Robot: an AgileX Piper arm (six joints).
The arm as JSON. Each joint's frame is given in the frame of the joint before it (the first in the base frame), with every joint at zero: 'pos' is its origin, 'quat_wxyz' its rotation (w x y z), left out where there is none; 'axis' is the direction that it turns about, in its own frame. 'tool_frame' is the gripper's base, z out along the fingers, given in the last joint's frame.
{
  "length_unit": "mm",
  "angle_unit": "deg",
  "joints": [
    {
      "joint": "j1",
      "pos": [
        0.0,
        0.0,
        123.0
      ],
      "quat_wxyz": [
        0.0,
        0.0,
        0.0,
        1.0
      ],
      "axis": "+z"
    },
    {
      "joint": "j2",
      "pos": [
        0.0,
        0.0,
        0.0
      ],
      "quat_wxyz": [
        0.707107,
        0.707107,
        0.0,
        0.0
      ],
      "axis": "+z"
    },
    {
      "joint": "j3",
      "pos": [
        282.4,
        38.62,
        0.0
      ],
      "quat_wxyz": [
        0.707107,
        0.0,
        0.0,
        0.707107
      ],
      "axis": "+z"
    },
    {
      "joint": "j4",
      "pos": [
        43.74,
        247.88,
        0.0
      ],
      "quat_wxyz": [
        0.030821,
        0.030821,
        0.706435,
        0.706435
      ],
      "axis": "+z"
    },
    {
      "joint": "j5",
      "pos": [
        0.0,
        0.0,
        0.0
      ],
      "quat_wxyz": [
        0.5,
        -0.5,
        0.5,
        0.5
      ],
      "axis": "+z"
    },
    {
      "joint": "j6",
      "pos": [
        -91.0,
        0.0,
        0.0
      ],
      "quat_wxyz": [
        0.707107,
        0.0,
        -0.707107,
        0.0
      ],
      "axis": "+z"
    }
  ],
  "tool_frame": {
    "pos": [
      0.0,
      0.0,
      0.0
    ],
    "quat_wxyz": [
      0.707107,
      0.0,
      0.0,
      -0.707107
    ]
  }
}
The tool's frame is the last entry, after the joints.
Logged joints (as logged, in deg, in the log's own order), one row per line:
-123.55 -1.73 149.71 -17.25 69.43 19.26
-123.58 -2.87 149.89 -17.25 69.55 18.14
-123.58 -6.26 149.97 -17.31 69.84 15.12
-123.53 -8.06 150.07 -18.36 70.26 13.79
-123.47 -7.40 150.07 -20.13 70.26 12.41
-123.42 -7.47 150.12 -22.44 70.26 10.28
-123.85 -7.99 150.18 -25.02 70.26 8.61
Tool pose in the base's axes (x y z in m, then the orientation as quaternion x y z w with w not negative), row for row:
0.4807 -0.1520 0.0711 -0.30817 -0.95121 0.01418 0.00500
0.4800 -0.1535 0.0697 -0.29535 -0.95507 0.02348 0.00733
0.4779 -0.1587 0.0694 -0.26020 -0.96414 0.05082 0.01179
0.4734 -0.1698 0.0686 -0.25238 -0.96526 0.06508 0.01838
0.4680 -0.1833 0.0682 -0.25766 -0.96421 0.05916 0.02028
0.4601 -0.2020 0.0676 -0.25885 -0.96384 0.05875 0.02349
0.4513 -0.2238 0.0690 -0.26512 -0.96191 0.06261 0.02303
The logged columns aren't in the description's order. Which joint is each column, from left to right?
Columns, left to right: j3, j4, j2, j1, j5, j6.
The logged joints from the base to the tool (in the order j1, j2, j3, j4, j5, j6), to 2 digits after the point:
-17.25 149.71 -123.55 -1.73 69.43 19.26
-17.25 149.89 -123.58 -2.87 69.55 18.14
-17.31 149.97 -123.58 -6.26 69.84 15.12
-18.36 150.07 -123.53 -8.06 70.26 13.79
-20.13 150.07 -123.47 -7.40 70.26 12.41
-22.44 150.12 -123.42 -7.47 70.26 10.28
-25.02 150.18 -123.85 -7.99 70.26 8.61

